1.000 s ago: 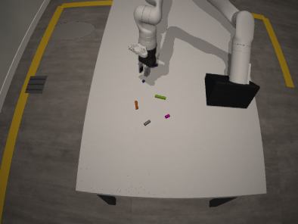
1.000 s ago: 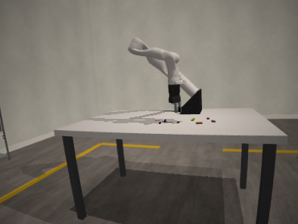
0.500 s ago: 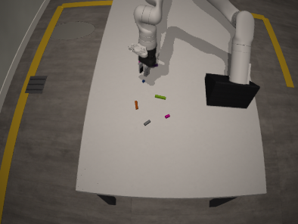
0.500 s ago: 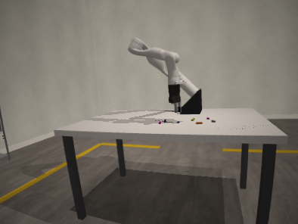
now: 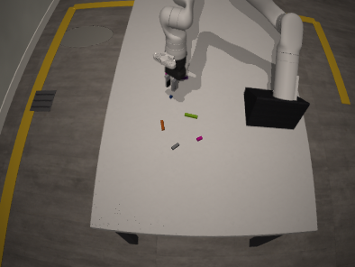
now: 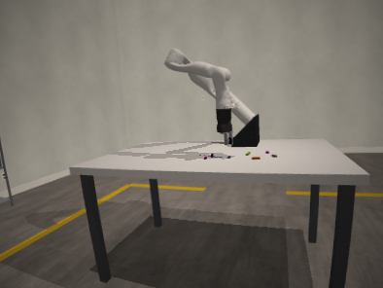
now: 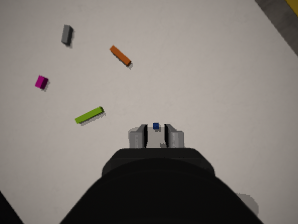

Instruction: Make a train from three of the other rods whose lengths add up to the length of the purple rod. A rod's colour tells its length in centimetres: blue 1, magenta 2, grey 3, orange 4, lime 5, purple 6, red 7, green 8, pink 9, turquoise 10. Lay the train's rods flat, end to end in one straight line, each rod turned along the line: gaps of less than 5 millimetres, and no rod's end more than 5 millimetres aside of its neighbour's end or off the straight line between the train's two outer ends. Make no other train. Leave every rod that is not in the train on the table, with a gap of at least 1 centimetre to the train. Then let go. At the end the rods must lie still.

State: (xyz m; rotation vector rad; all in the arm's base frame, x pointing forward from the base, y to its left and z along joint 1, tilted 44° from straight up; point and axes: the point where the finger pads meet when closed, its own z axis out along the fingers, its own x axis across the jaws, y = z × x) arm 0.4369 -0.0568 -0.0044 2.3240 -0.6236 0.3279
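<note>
Right now the small blue rod is 80 mm below my hand. From my hand the other things lie so: purple rod 100 mm to the right, 80 mm below, 30 mm behind; lime rod 90 mm behind, 80 mm to the left, 80 mm below; orange rod 140 mm to the left, 80 mm below, 10 mm ahead.
</note>
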